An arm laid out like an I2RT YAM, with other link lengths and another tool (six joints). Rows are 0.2 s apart.
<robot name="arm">
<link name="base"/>
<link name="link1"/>
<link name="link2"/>
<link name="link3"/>
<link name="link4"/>
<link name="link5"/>
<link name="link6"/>
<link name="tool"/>
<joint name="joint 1" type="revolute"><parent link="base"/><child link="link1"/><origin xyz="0.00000 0.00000 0.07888" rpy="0.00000 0.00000 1.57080"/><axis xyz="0 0 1"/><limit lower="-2.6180" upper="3.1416"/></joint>
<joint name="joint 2" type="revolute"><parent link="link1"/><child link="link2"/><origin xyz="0.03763 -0.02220 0.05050" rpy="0.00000 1.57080 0.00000"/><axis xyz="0 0 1"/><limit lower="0.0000" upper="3.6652"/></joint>
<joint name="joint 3" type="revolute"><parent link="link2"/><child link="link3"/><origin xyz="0.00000 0.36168 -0.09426" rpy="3.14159 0.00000 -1.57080"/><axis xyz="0 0 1"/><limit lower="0.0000" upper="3.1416"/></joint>
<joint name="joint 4" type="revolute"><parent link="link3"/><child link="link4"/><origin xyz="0.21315 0.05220 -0.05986"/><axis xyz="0 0 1"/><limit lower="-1.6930" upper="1.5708"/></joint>
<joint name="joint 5" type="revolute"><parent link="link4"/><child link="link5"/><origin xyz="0.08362 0.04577 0.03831" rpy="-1.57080 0.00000 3.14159"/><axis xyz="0 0 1"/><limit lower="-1.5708" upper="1.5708"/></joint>
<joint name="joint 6" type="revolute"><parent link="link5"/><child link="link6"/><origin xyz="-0.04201 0.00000 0.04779" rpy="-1.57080 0.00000 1.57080"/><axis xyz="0 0 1"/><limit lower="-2.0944" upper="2.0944"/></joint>
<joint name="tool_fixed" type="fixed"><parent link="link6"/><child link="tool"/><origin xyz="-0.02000 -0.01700 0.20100" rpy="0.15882 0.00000 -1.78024"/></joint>
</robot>
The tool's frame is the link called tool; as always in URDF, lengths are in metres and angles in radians.
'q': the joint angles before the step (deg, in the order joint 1, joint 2, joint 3, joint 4, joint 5, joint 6). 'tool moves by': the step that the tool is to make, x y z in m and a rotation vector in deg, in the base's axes. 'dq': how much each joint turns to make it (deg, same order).
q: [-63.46, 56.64, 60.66, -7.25, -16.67, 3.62]
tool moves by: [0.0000, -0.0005, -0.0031, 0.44, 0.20, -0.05]
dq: [-0.01, 0.10, -0.11, -0.27, 0.04, 0.02]
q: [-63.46, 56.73, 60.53, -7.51, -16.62, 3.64]
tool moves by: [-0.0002, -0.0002, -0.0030, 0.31, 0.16, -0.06]
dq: [-0.01, -0.01, -0.29, -0.07, 0.05, 0.00]
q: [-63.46, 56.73, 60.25, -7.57, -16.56, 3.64]
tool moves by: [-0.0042, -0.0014, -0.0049, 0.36, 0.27, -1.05]
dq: [0.00, -0.30, -0.66, -0.09, 1.06, 0.00]
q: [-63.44, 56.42, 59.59, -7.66, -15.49, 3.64]
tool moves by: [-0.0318, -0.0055, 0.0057, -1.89, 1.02, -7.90]
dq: [1.85, -2.41, -0.03, -1.38, 9.85, -1.11]
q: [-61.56, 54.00, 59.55, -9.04, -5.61, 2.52]
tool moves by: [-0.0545, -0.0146, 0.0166, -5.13, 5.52, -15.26]
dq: [7.86, -1.49, 0.61, 0.01, 23.43, -6.44]
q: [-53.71, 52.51, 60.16, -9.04, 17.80, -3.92]
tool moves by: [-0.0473, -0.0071, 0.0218, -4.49, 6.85, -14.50]
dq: [7.55, 0.81, 0.10, 4.37, 22.03, -9.45]
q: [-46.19, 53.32, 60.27, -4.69, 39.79, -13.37]
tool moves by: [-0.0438, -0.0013, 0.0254, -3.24, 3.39, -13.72]
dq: [1.62, 2.56, -0.02, 9.21, 14.85, -9.05]
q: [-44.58, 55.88, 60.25, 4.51, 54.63, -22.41]
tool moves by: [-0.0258, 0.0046, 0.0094, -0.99, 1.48, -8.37]
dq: [-0.01, 1.68, -1.02, 7.86, 7.86, -6.46]
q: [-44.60, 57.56, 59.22, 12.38, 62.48, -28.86]
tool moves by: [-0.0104, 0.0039, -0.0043, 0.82, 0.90, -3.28]
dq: [0.06, 0.30, -0.94, 1.83, 3.23, -2.00]
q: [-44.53, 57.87, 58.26, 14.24, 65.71, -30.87]
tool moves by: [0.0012, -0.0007, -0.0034, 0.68, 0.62, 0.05]
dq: [0.13, 0.06, -0.15, -0.77, 0.09, 0.07]
